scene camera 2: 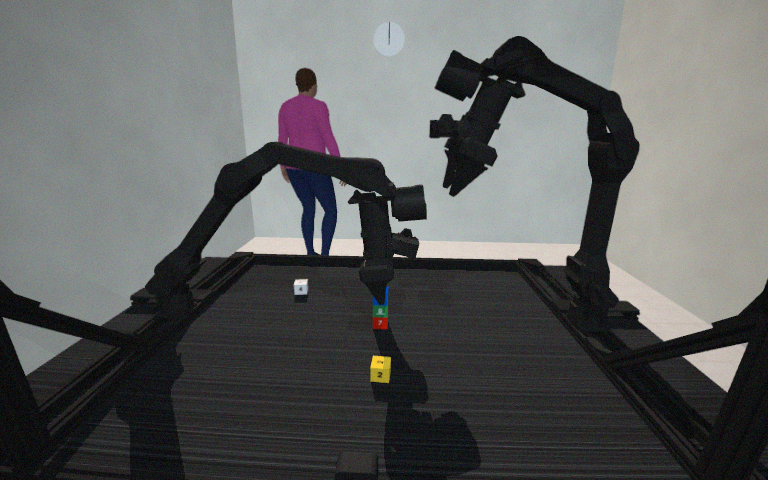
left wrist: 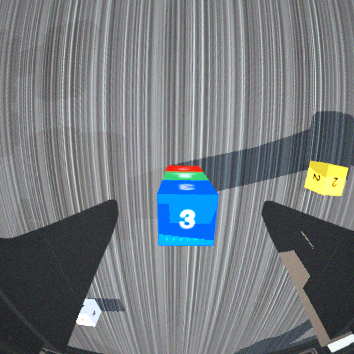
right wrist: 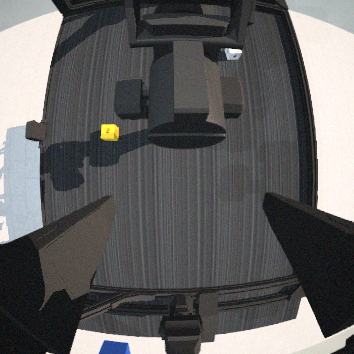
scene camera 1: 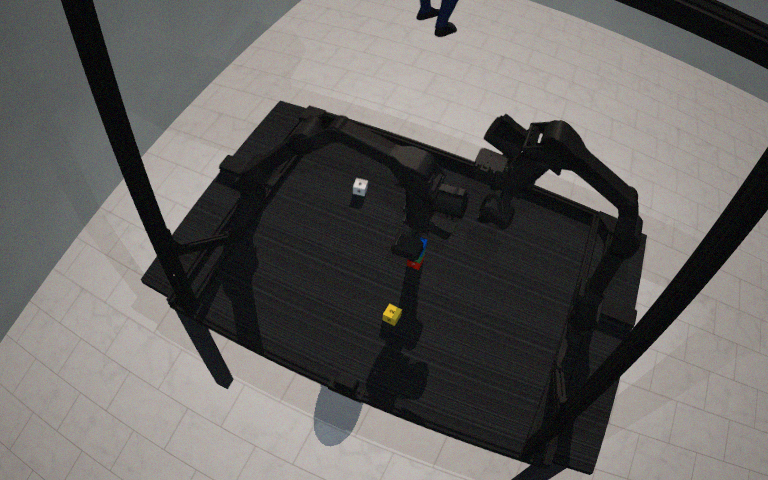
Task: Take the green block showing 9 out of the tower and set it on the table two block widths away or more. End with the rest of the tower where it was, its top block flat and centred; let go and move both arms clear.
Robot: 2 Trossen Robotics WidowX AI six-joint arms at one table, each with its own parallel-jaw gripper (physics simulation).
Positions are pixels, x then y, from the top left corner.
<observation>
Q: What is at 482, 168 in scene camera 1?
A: The right gripper.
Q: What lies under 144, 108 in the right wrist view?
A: The left gripper.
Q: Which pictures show the right gripper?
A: Scene camera 2, the right wrist view and scene camera 1 only.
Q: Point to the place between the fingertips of the right gripper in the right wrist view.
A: At 191, 201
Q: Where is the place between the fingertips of the left gripper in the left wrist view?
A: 191, 208
</observation>
